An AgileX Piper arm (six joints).
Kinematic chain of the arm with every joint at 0, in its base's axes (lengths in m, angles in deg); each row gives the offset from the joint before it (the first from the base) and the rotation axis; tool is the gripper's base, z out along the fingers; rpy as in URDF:
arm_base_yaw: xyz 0 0 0.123 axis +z
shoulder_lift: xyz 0 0 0 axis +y
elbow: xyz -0.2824 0 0.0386 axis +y
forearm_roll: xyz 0.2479 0 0.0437 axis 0.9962 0 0.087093
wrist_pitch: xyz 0 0 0 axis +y
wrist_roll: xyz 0.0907 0 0.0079 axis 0.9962 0 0.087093
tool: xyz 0 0 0 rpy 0 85.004 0
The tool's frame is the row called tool.
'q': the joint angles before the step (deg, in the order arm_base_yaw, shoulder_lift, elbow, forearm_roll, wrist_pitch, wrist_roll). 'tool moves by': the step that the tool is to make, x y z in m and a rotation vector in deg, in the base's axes. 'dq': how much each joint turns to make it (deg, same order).
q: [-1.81 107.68 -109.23 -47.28 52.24 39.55]
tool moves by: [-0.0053 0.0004 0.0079 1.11 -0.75 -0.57]
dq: [0.00 -0.87 -0.61 1.11 1.04 -0.09]
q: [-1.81 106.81 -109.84 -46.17 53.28 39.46]
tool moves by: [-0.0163 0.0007 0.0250 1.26 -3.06 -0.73]
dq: [0.00 -2.88 -1.22 1.28 1.43 -0.12]
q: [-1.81 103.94 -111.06 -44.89 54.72 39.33]
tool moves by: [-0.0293 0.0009 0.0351 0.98 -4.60 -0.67]
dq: [-0.01 -5.00 -0.53 0.93 1.34 -0.02]
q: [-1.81 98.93 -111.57 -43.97 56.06 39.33]
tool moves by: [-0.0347 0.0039 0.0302 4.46 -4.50 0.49]
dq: [-0.14 -5.65 -0.02 4.60 1.66 -0.13]
